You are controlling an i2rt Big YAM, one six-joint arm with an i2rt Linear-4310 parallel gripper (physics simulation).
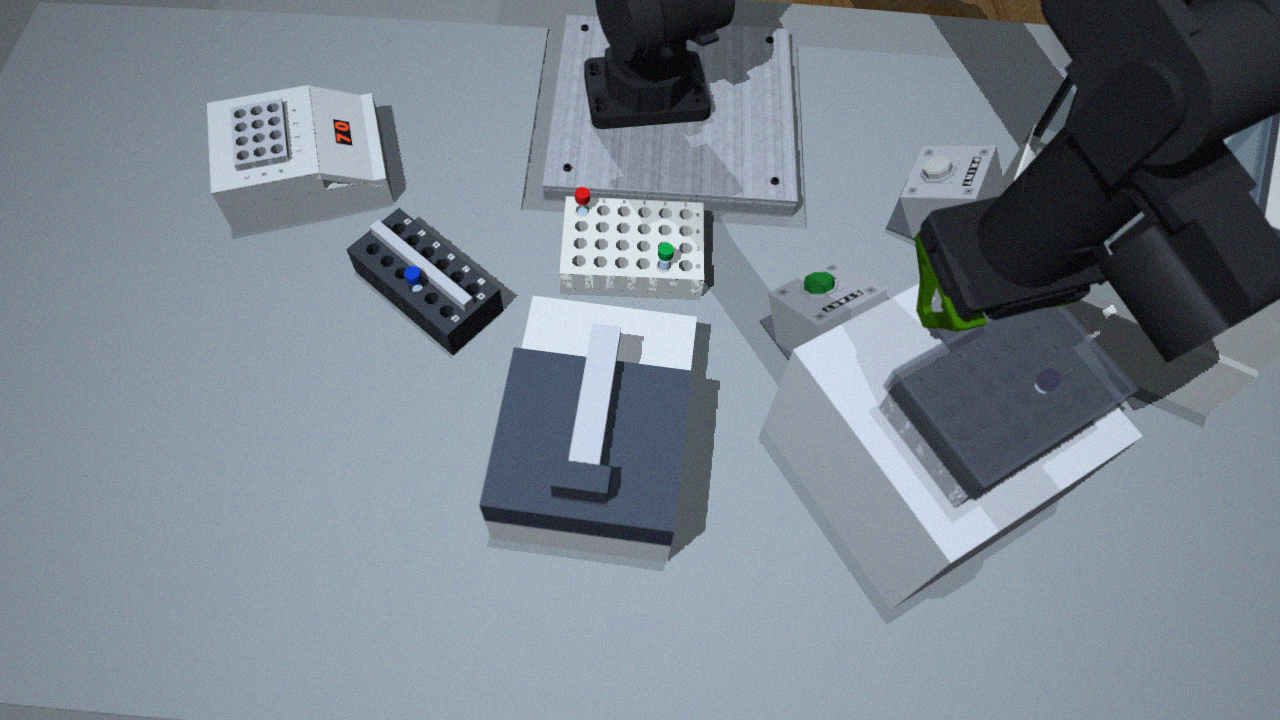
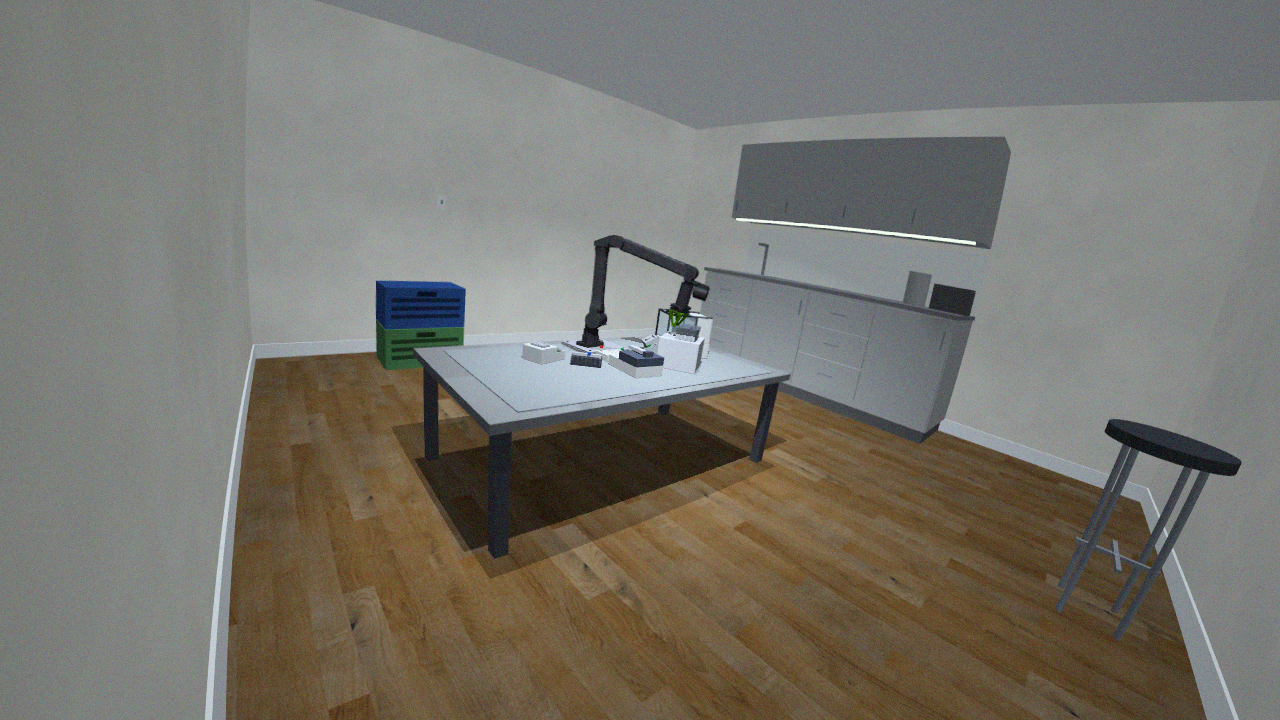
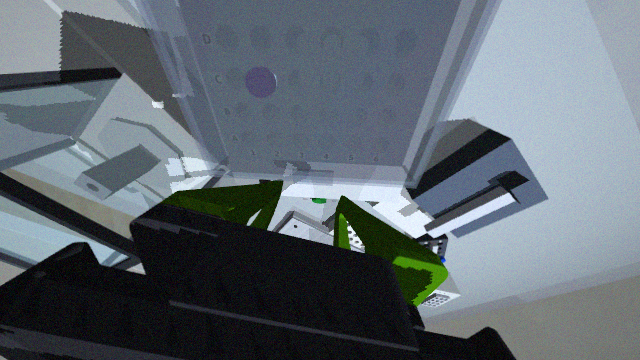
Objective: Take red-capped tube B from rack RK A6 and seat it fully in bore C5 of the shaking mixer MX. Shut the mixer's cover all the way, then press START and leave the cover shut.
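Places are measured from the arm's base along level axes (x ahead, y left, z up), in millimetres.
Pixels of known places: gripper, fingertip midpoint: [image 1: 951, 311] [image 2: 675, 326] [image 3: 310, 194]; arm's base at its link origin: [image 1: 646, 94] [image 2: 589, 344].
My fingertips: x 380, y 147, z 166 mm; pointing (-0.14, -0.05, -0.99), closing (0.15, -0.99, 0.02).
For each thing: its top centre in the pictures, then the offset to it from my fingertips. "*": a spot on its surface instead.
- red-capped tube at its top centre: [image 1: 582, 192] 229 mm right, 230 mm back, 127 mm down
- white rack at its top centre: [image 1: 633, 237] [image 3: 361, 235] [image 2: 613, 351] 187 mm right, 194 mm back, 151 mm down
- white mixer at its top centre: [image 1: 955, 306] [image 3: 311, 201] [image 2: 675, 324] 1 mm right, 1 mm ahead, 8 mm up
- START button at its top centre: [image 1: 822, 278] [image 3: 318, 202] 43 mm right, 103 mm back, 107 mm down
- green-capped tube at its top centre: [image 1: 666, 248] 164 mm right, 161 mm back, 127 mm down
- dark-lidded box at its top centre: [image 1: 597, 380] [image 3: 463, 222] [image 2: 637, 346] 242 mm right, 18 mm back, 80 mm down
- black rack with a blue-capped tube, surface spot: [image 1: 412, 274] * 381 mm right, 159 mm back, 125 mm down
- white block heater at its top centre: [image 1: 289, 125] [image 3: 427, 300] [image 2: 544, 342] 487 mm right, 327 mm back, 112 mm down
- PRINT button at a spot on its surface: [image 1: 937, 167] * 95 mm left, 211 mm back, 111 mm down
The red-capped tube [image 1: 582, 195] stands in the back-left corner hole of the white rack [image 1: 631, 283]. The white mixer [image 1: 841, 438] [image 2: 680, 355] stands at the right. Its smoky, see-through cover [image 1: 984, 420] [image 3: 320, 120] appears down over the bore block. A purple-capped tube [image 1: 1047, 380] [image 3: 260, 82] shows through the cover in row C, second column; no red cap shows there. The START button [image 1: 819, 282] [image 3: 319, 200] is green and sits beside the mixer. My gripper [image 1: 957, 322] [image 2: 677, 320] [image 3: 310, 194] is partly open and empty, by the mixer's back edge. The arm hides part of that edge.
A green-capped tube [image 1: 665, 251] stands in the same rack. A dark-lidded box [image 1: 537, 429] stands in front of it. A black rack with a blue-capped tube [image 1: 412, 274] and a white block heater [image 1: 340, 165] are left. The PRINT button [image 1: 937, 167] and glass-walled device are near the arm.
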